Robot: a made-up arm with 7 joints. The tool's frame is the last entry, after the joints. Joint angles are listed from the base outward.
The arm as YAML. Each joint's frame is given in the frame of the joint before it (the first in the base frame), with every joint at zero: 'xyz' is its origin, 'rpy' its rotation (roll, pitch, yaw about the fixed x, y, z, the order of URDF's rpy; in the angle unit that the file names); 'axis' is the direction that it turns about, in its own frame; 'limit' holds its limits. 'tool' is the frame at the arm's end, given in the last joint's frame.
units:
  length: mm
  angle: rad
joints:
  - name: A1
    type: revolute
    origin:
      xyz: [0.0, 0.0, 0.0]
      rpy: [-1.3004, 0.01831, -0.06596]
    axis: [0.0, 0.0, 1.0]
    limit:
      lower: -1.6
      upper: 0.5
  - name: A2
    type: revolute
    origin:
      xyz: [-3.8, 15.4, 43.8]
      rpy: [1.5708, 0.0, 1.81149]
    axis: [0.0, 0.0, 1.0]
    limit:
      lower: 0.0
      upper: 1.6
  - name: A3
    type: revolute
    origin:
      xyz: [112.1, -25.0, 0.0]
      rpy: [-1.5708, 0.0, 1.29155]
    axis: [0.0, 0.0, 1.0]
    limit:
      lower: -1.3
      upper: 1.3
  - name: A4
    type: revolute
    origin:
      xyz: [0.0, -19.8, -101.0]
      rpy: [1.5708, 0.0, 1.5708]
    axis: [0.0, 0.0, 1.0]
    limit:
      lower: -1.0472
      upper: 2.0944
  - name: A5
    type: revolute
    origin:
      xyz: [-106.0, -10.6, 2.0]
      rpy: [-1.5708, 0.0, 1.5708]
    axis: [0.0, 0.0, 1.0]
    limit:
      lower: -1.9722
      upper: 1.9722
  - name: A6
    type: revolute
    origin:
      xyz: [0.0, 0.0, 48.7]
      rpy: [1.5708, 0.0, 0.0]
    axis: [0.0, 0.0, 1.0]
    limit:
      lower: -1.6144
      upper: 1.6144
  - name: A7
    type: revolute
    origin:
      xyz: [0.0, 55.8, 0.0]
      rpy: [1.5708, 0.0, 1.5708]
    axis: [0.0, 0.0, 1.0]
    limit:
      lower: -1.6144
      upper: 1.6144
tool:
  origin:
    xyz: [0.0, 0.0, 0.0]
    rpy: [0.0, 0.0, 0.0]
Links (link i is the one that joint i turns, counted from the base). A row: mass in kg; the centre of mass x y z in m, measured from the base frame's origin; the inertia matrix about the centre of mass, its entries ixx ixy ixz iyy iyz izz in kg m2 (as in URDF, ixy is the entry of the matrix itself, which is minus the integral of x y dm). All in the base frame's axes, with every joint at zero. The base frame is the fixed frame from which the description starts. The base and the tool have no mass.
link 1: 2.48; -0.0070 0.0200 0.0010; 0.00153 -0.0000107 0 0.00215 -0.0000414 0.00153
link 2: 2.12; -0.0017 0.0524 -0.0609; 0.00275 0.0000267 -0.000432 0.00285 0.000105 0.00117
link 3: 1.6; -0.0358 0.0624 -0.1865; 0.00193 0 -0.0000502 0.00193 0 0.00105
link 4: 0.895; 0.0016 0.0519 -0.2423; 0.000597 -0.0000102 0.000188 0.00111 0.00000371 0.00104
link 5: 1.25; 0.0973 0.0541 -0.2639; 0.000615 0 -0.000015 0.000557 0 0.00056
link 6: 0.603; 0.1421 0.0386 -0.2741; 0.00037 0 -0.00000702 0.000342 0 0.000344
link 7: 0.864; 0.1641 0.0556 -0.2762; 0.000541 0 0.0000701 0.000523 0 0.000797
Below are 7 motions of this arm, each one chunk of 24 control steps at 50 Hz.
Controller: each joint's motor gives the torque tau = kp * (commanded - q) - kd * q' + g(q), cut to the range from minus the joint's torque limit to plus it. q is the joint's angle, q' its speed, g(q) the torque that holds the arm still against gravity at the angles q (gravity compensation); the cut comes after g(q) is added. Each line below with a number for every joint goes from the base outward.
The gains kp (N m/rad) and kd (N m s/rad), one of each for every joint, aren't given. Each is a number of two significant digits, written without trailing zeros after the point. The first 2 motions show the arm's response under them.
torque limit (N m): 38 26 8.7 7.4 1.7 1.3 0.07
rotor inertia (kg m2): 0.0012 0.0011 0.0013 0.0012 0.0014 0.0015 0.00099
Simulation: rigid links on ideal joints. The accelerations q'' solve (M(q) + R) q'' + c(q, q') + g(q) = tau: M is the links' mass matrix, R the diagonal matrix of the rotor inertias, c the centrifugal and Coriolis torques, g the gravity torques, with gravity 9.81 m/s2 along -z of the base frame. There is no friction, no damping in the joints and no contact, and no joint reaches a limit. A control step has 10 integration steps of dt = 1/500 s. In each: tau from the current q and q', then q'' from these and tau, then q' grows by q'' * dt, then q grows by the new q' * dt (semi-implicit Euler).
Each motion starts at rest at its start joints. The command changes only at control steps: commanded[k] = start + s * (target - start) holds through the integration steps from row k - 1 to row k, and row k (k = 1, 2, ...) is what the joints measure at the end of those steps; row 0 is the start. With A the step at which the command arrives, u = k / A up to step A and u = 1 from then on. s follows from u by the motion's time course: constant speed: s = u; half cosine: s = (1 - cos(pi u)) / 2; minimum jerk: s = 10 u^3 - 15 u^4 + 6 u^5; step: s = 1 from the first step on.
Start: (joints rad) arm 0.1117 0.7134 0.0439 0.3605 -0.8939 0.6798 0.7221
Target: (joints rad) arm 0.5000 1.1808 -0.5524 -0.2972 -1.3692 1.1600 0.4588
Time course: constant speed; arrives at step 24
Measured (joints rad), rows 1 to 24:
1: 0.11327 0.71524 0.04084 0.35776 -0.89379 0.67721 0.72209
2: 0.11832 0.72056 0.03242 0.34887 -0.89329 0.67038 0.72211
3: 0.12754 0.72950 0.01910 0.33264 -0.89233 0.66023 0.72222
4: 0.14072 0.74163 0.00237 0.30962 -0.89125 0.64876 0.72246
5: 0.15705 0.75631 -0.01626 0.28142 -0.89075 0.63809 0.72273
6: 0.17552 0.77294 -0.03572 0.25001 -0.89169 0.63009 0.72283
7: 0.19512 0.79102 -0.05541 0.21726 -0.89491 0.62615 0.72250
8: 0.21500 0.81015 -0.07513 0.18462 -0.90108 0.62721 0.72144
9: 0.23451 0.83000 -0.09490 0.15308 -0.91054 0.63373 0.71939
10: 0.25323 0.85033 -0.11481 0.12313 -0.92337 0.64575 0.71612
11: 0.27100 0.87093 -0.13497 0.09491 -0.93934 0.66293 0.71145
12: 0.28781 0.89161 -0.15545 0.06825 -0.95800 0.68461 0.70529
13: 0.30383 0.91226 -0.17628 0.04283 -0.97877 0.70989 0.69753
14: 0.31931 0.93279 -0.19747 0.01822 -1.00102 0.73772 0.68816
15: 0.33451 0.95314 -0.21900 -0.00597 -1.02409 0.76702 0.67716
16: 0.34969 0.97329 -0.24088 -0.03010 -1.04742 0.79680 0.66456
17: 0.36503 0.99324 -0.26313 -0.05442 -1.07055 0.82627 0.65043
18: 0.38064 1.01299 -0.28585 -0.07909 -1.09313 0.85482 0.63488
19: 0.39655 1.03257 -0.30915 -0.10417 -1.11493 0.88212 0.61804
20: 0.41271 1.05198 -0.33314 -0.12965 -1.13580 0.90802 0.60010
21: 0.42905 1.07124 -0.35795 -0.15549 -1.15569 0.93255 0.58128
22: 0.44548 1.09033 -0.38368 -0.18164 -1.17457 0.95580 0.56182
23: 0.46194 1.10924 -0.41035 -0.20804 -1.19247 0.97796 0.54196
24: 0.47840 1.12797 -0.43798 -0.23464 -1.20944 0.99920 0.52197
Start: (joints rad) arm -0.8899 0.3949 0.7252 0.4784 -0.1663 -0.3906 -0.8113
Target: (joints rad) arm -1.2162 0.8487 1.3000 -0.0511 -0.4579 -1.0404 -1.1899
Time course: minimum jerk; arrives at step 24
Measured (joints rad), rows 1 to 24:
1: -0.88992 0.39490 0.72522 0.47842 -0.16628 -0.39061 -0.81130
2: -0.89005 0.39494 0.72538 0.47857 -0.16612 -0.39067 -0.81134
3: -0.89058 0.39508 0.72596 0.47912 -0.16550 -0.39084 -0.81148
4: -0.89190 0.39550 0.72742 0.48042 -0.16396 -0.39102 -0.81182
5: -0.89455 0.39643 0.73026 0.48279 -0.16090 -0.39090 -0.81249
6: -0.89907 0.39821 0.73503 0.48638 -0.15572 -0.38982 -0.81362
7: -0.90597 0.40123 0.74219 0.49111 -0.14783 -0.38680 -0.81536
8: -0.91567 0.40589 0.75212 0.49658 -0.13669 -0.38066 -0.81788
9: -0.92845 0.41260 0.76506 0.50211 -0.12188 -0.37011 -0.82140
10: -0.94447 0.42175 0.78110 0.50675 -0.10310 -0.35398 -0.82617
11: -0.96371 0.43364 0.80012 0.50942 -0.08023 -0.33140 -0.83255
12: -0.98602 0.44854 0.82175 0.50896 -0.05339 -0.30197 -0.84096
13: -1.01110 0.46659 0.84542 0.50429 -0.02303 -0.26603 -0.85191
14: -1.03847 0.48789 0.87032 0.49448 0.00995 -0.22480 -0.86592
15: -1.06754 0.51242 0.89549 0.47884 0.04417 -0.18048 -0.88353
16: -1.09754 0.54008 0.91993 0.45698 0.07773 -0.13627 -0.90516
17: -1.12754 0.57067 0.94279 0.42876 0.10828 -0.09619 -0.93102
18: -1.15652 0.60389 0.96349 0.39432 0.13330 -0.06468 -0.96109
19: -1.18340 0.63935 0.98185 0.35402 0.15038 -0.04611 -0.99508
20: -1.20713 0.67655 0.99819 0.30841 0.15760 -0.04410 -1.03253
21: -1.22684 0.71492 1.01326 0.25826 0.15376 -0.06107 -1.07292
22: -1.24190 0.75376 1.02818 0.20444 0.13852 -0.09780 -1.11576
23: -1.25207 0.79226 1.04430 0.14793 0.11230 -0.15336 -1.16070
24: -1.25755 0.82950 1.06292 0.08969 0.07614 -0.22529 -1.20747
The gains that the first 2 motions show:
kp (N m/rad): 73 39 5.2 7.6 0.15 0.46 0.094
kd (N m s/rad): 2.3 2.7 0.35 0.38 0.0091 0.035 0.006
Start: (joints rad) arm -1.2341 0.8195 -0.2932 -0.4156 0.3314 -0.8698 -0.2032
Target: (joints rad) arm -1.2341 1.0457 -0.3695 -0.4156 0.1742 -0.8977 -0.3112
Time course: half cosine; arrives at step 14
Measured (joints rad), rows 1 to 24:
1: -1.23413 0.81972 -0.29345 -0.41562 0.33121 -0.86967 -0.20318
2: -1.23427 0.82079 -0.29463 -0.41573 0.33028 -0.86903 -0.20306
3: -1.23459 0.82358 -0.29760 -0.41601 0.32793 -0.86745 -0.20278
4: -1.23508 0.82887 -0.30302 -0.41658 0.32366 -0.86465 -0.20232
5: -1.23570 0.83723 -0.31117 -0.41748 0.31720 -0.86064 -0.20170
6: -1.23634 0.84888 -0.32192 -0.41877 0.30864 -0.85569 -0.20104
7: -1.23686 0.86375 -0.33478 -0.42038 0.29832 -0.85036 -0.20052
8: -1.23711 0.88147 -0.34897 -0.42223 0.28680 -0.84543 -0.20039
9: -1.23697 0.90144 -0.36356 -0.42410 0.27482 -0.84176 -0.20094
10: -1.23634 0.92288 -0.37754 -0.42576 0.26317 -0.84027 -0.20244
11: -1.23522 0.94488 -0.38994 -0.42690 0.25263 -0.84174 -0.20517
12: -1.23365 0.96648 -0.39991 -0.42723 0.24393 -0.84680 -0.20932
13: -1.23179 0.98669 -0.40675 -0.42651 0.23772 -0.85576 -0.21504
14: -1.22984 1.00455 -0.40995 -0.42458 0.23448 -0.86859 -0.22233
15: -1.22809 1.01937 -0.40941 -0.42145 0.23436 -0.88475 -0.23113
16: -1.22687 1.03101 -0.40565 -0.41733 0.23699 -0.90307 -0.24124
17: -1.22642 1.03969 -0.39948 -0.41261 0.24169 -0.92193 -0.25240
18: -1.22679 1.04587 -0.39173 -0.40778 0.24769 -0.93957 -0.26438
19: -1.22785 1.05002 -0.38305 -0.40330 0.25424 -0.95439 -0.27694
20: -1.22939 1.05261 -0.37398 -0.39958 0.26067 -0.96515 -0.28989
21: -1.23114 1.05407 -0.36496 -0.39691 0.26635 -0.97106 -0.30304
22: -1.23287 1.05476 -0.35635 -0.39543 0.27073 -0.97187 -0.31623
23: -1.23443 1.05496 -0.34843 -0.39516 0.27335 -0.96782 -0.32929
24: -1.23571 1.05486 -0.34145 -0.39597 0.27382 -0.95953 -0.34206

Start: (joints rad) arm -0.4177 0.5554 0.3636 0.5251 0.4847 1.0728 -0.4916
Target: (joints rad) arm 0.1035 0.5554 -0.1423 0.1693 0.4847 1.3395 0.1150
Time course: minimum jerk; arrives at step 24
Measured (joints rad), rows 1 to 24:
1: -0.41766 0.55541 0.36355 0.52504 0.48468 1.07279 -0.49161
2: -0.41735 0.55550 0.36318 0.52455 0.48453 1.07266 -0.49165
3: -0.41618 0.55579 0.36184 0.52273 0.48399 1.07215 -0.49177
4: -0.41328 0.55645 0.35871 0.51823 0.48277 1.07073 -0.49200
5: -0.40762 0.55761 0.35298 0.50960 0.48070 1.06769 -0.49229
6: -0.39822 0.55934 0.34405 0.49560 0.47791 1.06216 -0.49248
7: -0.38431 0.56167 0.33172 0.47551 0.47495 1.05328 -0.49232
8: -0.36544 0.56457 0.31614 0.44928 0.47284 1.04032 -0.49142
9: -0.34148 0.56792 0.29776 0.41755 0.47303 1.02291 -0.48931
10: -0.31261 0.57156 0.27718 0.38152 0.47719 1.00118 -0.48543
11: -0.27929 0.57527 0.25498 0.34277 0.48704 0.97595 -0.47920
12: -0.24218 0.57879 0.23162 0.30309 0.50412 0.94881 -0.46997
13: -0.20212 0.58187 0.20732 0.26430 0.52959 0.92203 -0.45712
14: -0.16009 0.58426 0.18212 0.22813 0.56406 0.89846 -0.44002
15: -0.11716 0.58576 0.15586 0.19620 0.60742 0.88123 -0.41810
16: -0.07449 0.58623 0.12825 0.16990 0.65870 0.87340 -0.39091
17: -0.03328 0.58558 0.09899 0.15048 0.71607 0.87761 -0.35816
18: 0.00529 0.58381 0.06790 0.13888 0.77674 0.89565 -0.31968
19: 0.04016 0.58094 0.03499 0.13574 0.83707 0.92821 -0.27545
20: 0.07043 0.57707 0.00058 0.14119 0.89275 0.97469 -0.22549
21: 0.09550 0.57232 -0.03475 0.15473 0.93904 1.03321 -0.16978
22: 0.11509 0.56687 -0.07018 0.17514 0.97120 1.10079 -0.10827
23: 0.12933 0.56097 -0.10475 0.20048 0.98498 1.17368 -0.04092
24: 0.13871 0.55489 -0.13748 0.22824 0.97710 1.24780 0.03215

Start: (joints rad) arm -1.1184 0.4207 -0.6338 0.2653 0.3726 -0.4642 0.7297
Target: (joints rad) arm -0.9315 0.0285 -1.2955 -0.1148 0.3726 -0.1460 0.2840
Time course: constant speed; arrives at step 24
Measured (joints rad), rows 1 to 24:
1: -1.11762 0.41996 -0.63252 0.26447 0.37355 -0.46250 0.72900
2: -1.11524 0.41776 -0.62908 0.26171 0.37592 -0.45664 0.72676
3: -1.11106 0.41388 -0.62398 0.25652 0.37904 -0.44519 0.72257
4: -1.10528 0.40838 -0.61839 0.24889 0.38174 -0.42774 0.71630
5: -1.09829 0.40139 -0.61360 0.23917 0.38291 -0.40465 0.70803
6: -1.09051 0.39304 -0.61076 0.22786 0.38175 -0.37674 0.69792
7: -1.08231 0.38341 -0.61077 0.21551 0.37787 -0.34508 0.68621
8: -1.07398 0.37256 -0.61422 0.20258 0.37131 -0.31081 0.67315
9: -1.06571 0.36054 -0.62147 0.18944 0.36249 -0.27498 0.65900
10: -1.05761 0.34738 -0.63270 0.17634 0.35209 -0.23854 0.64401
11: -1.04972 0.33313 -0.64797 0.16344 0.34094 -0.20229 0.62836
12: -1.04203 0.31784 -0.66726 0.15080 0.32999 -0.16690 0.61218
13: -1.03450 0.30157 -0.69045 0.13843 0.32016 -0.13288 0.59557
14: -1.02704 0.28439 -0.71743 0.12631 0.31228 -0.10066 0.57853
15: -1.01958 0.26639 -0.74803 0.11436 0.30707 -0.07053 0.56105
16: -1.01205 0.24764 -0.78204 0.10252 0.30504 -0.04270 0.54307
17: -1.00438 0.22825 -0.81924 0.09071 0.30652 -0.01731 0.52453
18: -0.99650 0.20832 -0.85936 0.07884 0.31159 0.00557 0.50535
19: -0.98837 0.18794 -0.90214 0.06683 0.32013 0.02590 0.48548
20: -0.97998 0.16724 -0.94726 0.05460 0.33181 0.04367 0.46488
21: -0.97132 0.14632 -0.99438 0.04205 0.34612 0.05886 0.44356
22: -0.96239 0.12530 -1.04318 0.02911 0.36240 0.07146 0.42154
23: -0.95324 0.10428 -1.09326 0.01570 0.37988 0.08145 0.39888
24: -0.94389 0.08336 -1.14425 0.00170 0.39776 0.08880 0.37569

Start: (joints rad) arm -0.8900 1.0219 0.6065 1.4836 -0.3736 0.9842 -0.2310
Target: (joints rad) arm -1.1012 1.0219 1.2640 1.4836 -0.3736 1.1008 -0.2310
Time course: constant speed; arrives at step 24
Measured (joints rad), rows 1 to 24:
1: -0.89135 1.02209 0.61166 1.48583 -0.36917 0.98332 -0.23063
2: -0.89485 1.02253 0.62329 1.49105 -0.35798 0.98189 -0.23021
3: -0.90021 1.02307 0.63967 1.49794 -0.34030 0.98126 -0.23026
4: -0.90694 1.02351 0.65924 1.50496 -0.31696 0.98261 -0.23106
5: -0.91465 1.02369 0.68090 1.51100 -0.28896 0.98663 -0.23263
6: -0.92307 1.02353 0.70396 1.51549 -0.25751 0.99346 -0.23478
7: -0.93204 1.02302 0.72797 1.51825 -0.22390 1.00282 -0.23720
8: -0.94145 1.02221 0.75264 1.51936 -0.18953 1.01413 -0.23948
9: -0.95121 1.02119 0.77780 1.51906 -0.15579 1.02666 -0.24121
10: -0.96121 1.02003 0.80331 1.51764 -0.12399 1.03966 -0.24198
11: -0.97134 1.01886 0.82910 1.51538 -0.09533 1.05238 -0.24146
12: -0.98151 1.01777 0.85511 1.51257 -0.07078 1.06420 -0.23939
13: -0.99162 1.01684 0.88134 1.50946 -0.05110 1.07463 -0.23563
14: -1.00159 1.01614 0.90776 1.50626 -0.03679 1.08336 -0.23016
15: -1.01137 1.01570 0.93439 1.50314 -0.02812 1.09023 -0.22309
16: -1.02092 1.01554 0.96123 1.50024 -0.02510 1.09522 -0.21463
17: -1.03022 1.01564 0.98828 1.49763 -0.02755 1.09846 -0.20509
18: -1.03930 1.01598 1.01556 1.49537 -0.03513 1.10018 -0.19486
19: -1.04818 1.01650 1.04303 1.49347 -0.04735 1.10068 -0.18435
20: -1.05690 1.01716 1.07068 1.49190 -0.06364 1.10029 -0.17400
21: -1.06551 1.01788 1.09848 1.49063 -0.08339 1.09934 -0.16425
22: -1.07408 1.01862 1.12640 1.48960 -0.10598 1.09816 -0.15547
23: -1.08265 1.01932 1.15439 1.48876 -0.13079 1.09702 -0.14802
24: -1.09127 1.01994 1.18241 1.48806 -0.15728 1.09617 -0.14216

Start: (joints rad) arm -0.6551 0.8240 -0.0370 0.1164 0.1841 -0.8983 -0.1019
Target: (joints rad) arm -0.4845 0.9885 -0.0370 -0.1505 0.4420 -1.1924 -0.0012
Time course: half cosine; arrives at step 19
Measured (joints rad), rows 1 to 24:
1: -0.65499 0.82408 -0.03705 0.11621 0.18406 -0.89800 -0.10186
2: -0.65441 0.82450 -0.03729 0.11526 0.18387 -0.89656 -0.10164
3: -0.65282 0.82559 -0.03787 0.11270 0.18346 -0.89297 -0.10104
4: -0.64969 0.82770 -0.03886 0.10777 0.18284 -0.88664 -0.09983
5: -0.64456 0.83110 -0.04029 0.09993 0.18214 -0.87766 -0.09781
6: -0.63717 0.83597 -0.04207 0.08899 0.18160 -0.86687 -0.09481
7: -0.62744 0.84238 -0.04410 0.07513 0.18156 -0.85573 -0.09068
8: -0.61550 0.85031 -0.04621 0.05879 0.18243 -0.84609 -0.08535
9: -0.60163 0.85968 -0.04827 0.04062 0.18467 -0.83989 -0.07878
10: -0.58624 0.87029 -0.05012 0.02133 0.18877 -0.83892 -0.07098
11: -0.56986 0.88193 -0.05166 0.00164 0.19519 -0.84459 -0.06199
12: -0.55306 0.89431 -0.05281 -0.01783 0.20435 -0.85782 -0.05192
13: -0.53648 0.90711 -0.05352 -0.03658 0.21661 -0.87903 -0.04091
14: -0.52072 0.91999 -0.05378 -0.05426 0.23220 -0.90809 -0.02914
15: -0.50641 0.93260 -0.05357 -0.07066 0.25123 -0.94446 -0.01685
16: -0.49405 0.94456 -0.05293 -0.08570 0.27362 -0.98721 -0.00433
17: -0.48411 0.95555 -0.05186 -0.09935 0.29911 -1.03515 0.00805
18: -0.47689 0.96525 -0.05040 -0.11164 0.32723 -1.08689 0.01988
19: -0.47258 0.97337 -0.04858 -0.12256 0.35728 -1.14087 0.03071
20: -0.47111 0.97977 -0.04646 -0.13216 0.38836 -1.19515 0.04004
21: -0.47201 0.98451 -0.04411 -0.14072 0.41938 -1.24719 0.04746
22: -0.47451 0.98786 -0.04159 -0.14859 0.44927 -1.29421 0.05264
23: -0.47779 0.99011 -0.03894 -0.15598 0.47697 -1.33387 0.05529
24: -0.48113 0.99155 -0.03622 -0.16295 0.50160 -1.36456 0.05520

